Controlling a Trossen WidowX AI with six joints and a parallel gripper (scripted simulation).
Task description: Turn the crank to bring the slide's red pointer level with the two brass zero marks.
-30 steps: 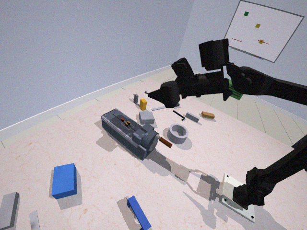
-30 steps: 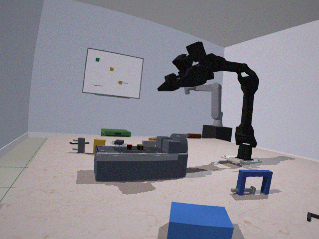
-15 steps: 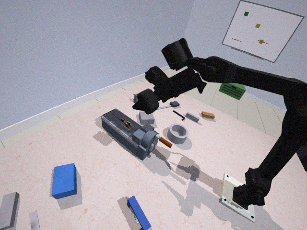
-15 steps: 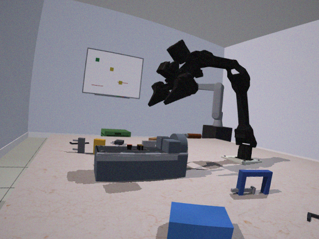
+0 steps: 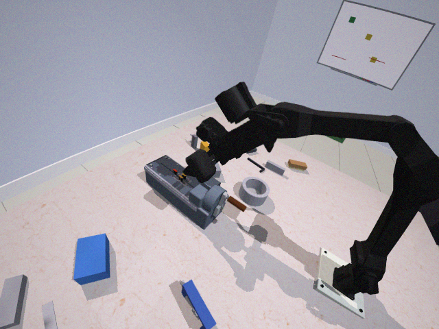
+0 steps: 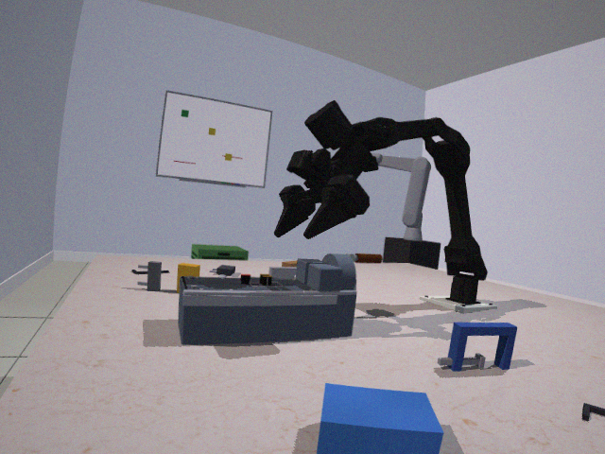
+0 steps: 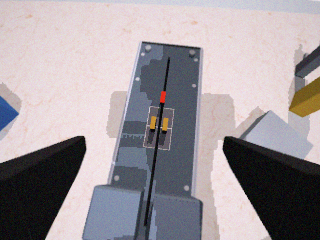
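Now: the brown crank handle 15 cm behind my gripper tip and 3 cm below it. Round my gripper tip: red pointer (7 cm below, 7 cm ahead); then yellow block (23 cm to the right, 13 cm ahead, 12 cm below); then grey block (16 cm to the right, 13 cm below, 5 cm ahead).
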